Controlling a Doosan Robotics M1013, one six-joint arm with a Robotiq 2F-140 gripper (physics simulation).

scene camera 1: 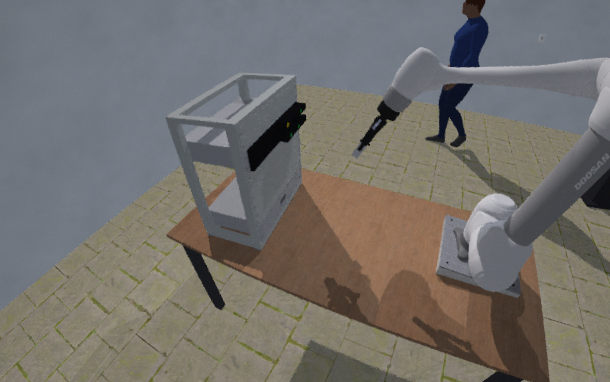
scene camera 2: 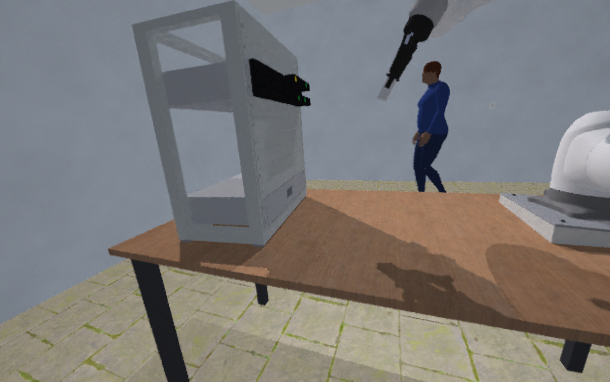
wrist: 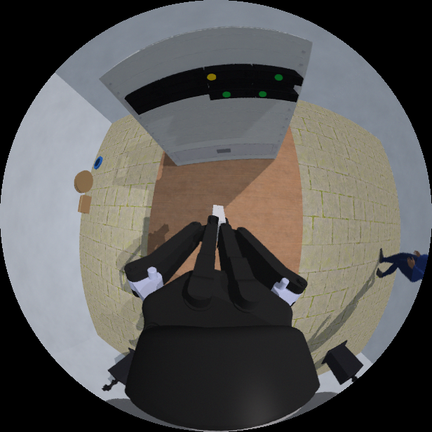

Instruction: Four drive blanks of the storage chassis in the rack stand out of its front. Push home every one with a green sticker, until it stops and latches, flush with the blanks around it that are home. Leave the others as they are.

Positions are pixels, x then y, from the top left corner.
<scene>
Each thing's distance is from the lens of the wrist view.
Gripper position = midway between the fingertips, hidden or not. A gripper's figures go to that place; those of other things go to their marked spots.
my gripper (wrist: pixel 216 213): 23 cm
grey rack (wrist: pixel 162 85): 40 cm
</scene>
